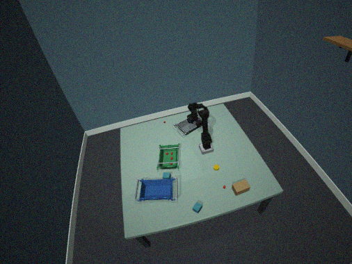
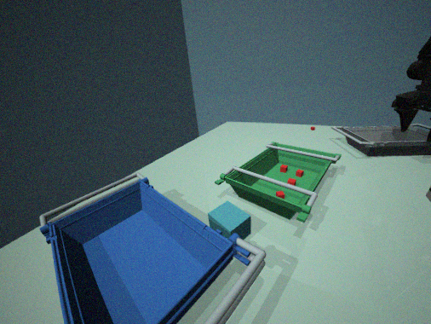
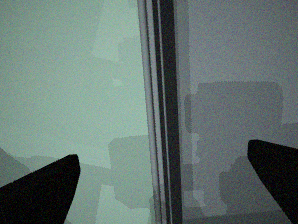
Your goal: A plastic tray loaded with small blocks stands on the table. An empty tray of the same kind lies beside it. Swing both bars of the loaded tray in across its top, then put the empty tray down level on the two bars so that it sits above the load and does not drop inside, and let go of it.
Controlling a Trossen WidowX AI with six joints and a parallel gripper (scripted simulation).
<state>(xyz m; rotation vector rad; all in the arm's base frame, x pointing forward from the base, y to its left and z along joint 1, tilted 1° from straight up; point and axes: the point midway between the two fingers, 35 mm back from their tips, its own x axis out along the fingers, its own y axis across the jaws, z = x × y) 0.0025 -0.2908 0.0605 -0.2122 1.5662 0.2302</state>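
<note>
My gripper tip is now 20 mm short of the grey tray, 80 mm to the left of it and 30 mm above it. From my gripper tip the other things lie so: brown box 70 mm behind, 800 mm to the left, 40 mm below; yellow block 10 mm ahead, 530 mm to the left, 60 mm below.
</note>
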